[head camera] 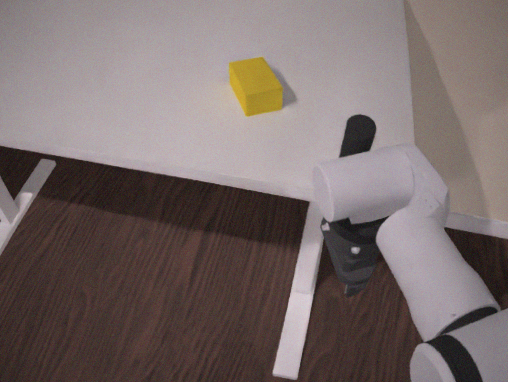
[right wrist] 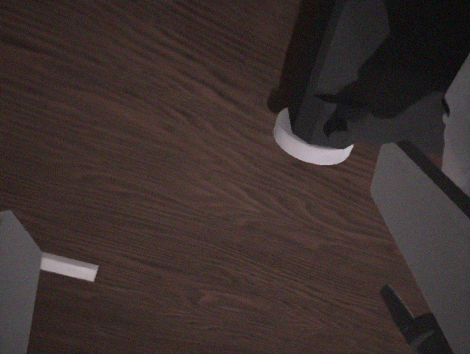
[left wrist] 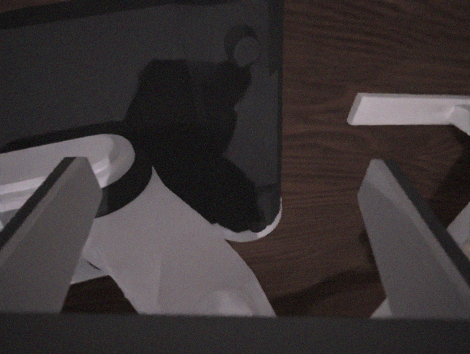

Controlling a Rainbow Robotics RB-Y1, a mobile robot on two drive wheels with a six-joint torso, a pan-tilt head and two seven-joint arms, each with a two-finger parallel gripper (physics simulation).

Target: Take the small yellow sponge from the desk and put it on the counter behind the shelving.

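Places are measured from the robot's base along level axes (x ahead, y left, z up), in millimetres.
Pixels of known places: left gripper, fingertip midpoint: (right wrist: 411,285) (left wrist: 228,177); right gripper, fingertip midpoint: (head camera: 340,263) (right wrist: 207,198).
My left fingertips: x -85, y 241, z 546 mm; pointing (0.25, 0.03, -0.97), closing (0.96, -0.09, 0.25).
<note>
Behind a point stands the place of what it marks.
The small yellow sponge (head camera: 256,86) @[x 486, y -5, z 996 mm] lies flat on the white desk (head camera: 125,75) @[x 593, y 243, z 951 mm], left of the desk's right edge, in the head view. My right gripper (head camera: 353,291) (right wrist: 207,198) @[x 267, y -140, z 816 mm] points down over the floor, in front of the desk's near edge and to the lower right of the sponge. Its fingers stand wide apart with nothing between them in the right wrist view. My left gripper (left wrist: 228,177) @[x -85, y 241, z 546 mm] is open and empty in the left wrist view, above the robot's own base and the floor. The counter and the shelving do not show.
A white desk leg (head camera: 292,330) (left wrist: 400,109) (right wrist: 70,268) reaches out over the dark wood floor (head camera: 165,280) @[x 697, y 312, z 1 mm]. A second leg (head camera: 37,177) stands at the left. A beige wall (head camera: 460,100) @[x 974, y -663, z 616 mm] is beyond the desk's right edge. The robot's dark base (left wrist: 75,65) @[x -226, y 170, z 170 mm] (right wrist: 325,100) @[x 37, y 121, z 206 mm] shows in both wrist views.
</note>
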